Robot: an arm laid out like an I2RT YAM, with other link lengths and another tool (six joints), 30 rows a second.
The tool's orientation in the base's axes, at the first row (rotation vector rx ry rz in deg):
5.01 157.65 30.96
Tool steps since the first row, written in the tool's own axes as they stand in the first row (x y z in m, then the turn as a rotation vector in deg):
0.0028 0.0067 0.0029 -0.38 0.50 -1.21
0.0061 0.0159 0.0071 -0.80 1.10 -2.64
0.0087 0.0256 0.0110 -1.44 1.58 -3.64
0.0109 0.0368 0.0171 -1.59 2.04 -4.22
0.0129 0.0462 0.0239 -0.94 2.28 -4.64
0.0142 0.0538 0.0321 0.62 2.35 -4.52
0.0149 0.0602 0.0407 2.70 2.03 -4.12
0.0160 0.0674 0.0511 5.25 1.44 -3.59
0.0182 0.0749 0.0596 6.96 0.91 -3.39
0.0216 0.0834 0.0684 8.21 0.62 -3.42
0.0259 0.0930 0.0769 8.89 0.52 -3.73
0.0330 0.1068 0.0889 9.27 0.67 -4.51
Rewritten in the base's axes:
-0.0017 0.0076 -0.0009 -0.05 -0.02 1.36
-0.0034 0.0180 -0.0021 -0.14 -0.02 2.97
-0.0046 0.0287 -0.0026 0.13 -0.01 4.22
-0.0047 0.0415 -0.0044 0.08 0.19 4.95
-0.0043 0.0529 -0.0074 -0.68 0.34 5.20
-0.0028 0.0630 -0.0121 -2.11 0.64 4.63
-0.0006 0.0721 -0.0174 -3.93 0.74 3.52
0.0018 0.0826 -0.0241 -6.16 0.70 2.04
0.0025 0.0929 -0.0294 -7.70 0.49 1.13
0.0022 0.1043 -0.0349 -8.88 0.36 0.66
0.0010 0.1168 -0.0400 -9.63 0.24 0.68
-0.0017 0.1347 -0.0475 -10.25 0.15 1.29

